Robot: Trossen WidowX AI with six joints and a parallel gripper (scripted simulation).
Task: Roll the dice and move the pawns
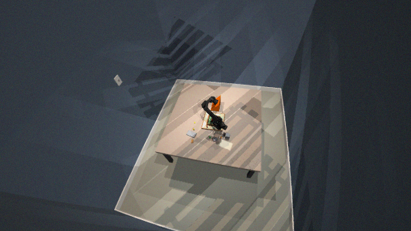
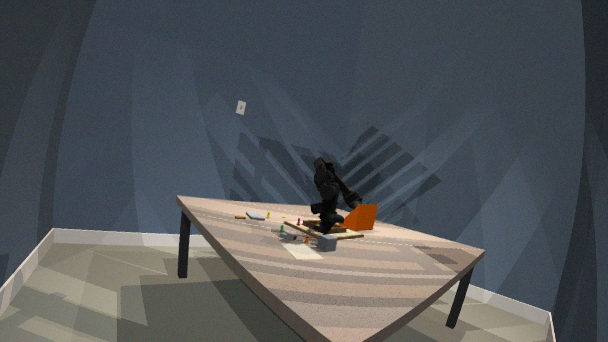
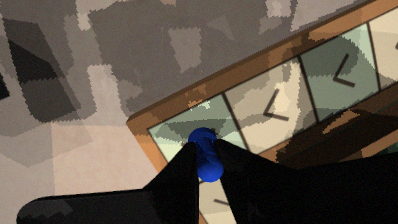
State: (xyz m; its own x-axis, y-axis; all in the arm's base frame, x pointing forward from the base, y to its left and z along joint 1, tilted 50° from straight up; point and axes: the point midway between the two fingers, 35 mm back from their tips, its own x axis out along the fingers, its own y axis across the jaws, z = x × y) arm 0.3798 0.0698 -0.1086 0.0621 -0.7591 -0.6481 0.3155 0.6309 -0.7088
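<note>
My gripper tip is now 12 cm short of the orange pawn, 3 cm to the right of it and 1 cm above it. From my gripper tip the other things lie so: grey block (12 cm to the left, 9 cm ahead); green tray (12 cm to the right, 11 cm behind, 2 cm below); blue pawn (1 cm above).
</note>
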